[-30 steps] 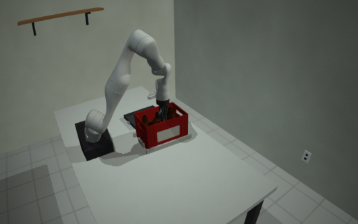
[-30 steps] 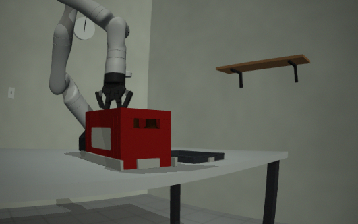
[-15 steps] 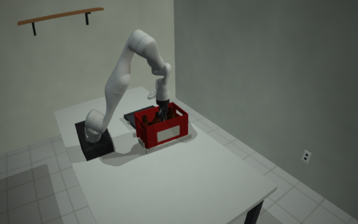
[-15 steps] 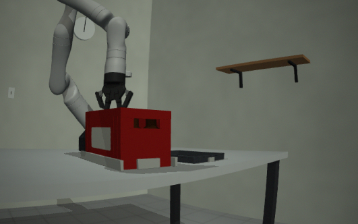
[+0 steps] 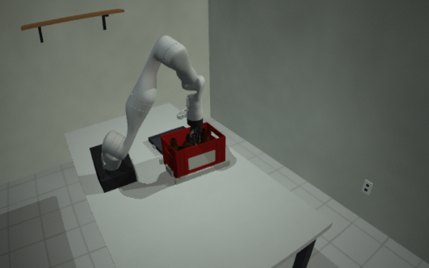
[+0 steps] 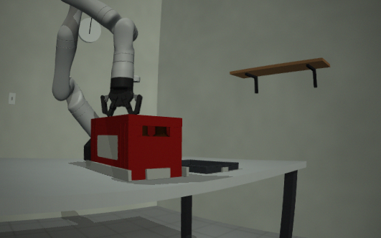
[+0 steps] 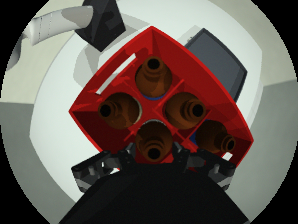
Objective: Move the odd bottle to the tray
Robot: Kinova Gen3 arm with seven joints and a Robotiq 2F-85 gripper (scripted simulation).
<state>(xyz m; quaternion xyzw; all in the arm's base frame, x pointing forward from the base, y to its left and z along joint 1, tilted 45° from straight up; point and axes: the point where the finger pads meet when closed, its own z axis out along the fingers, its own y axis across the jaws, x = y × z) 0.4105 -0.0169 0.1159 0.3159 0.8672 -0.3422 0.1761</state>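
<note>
The red crate is 70 mm below my hand and 40 mm to the left of it. Round my hand: dark tray (320 mm to the left, 140 mm below, 10 mm behind).
</note>
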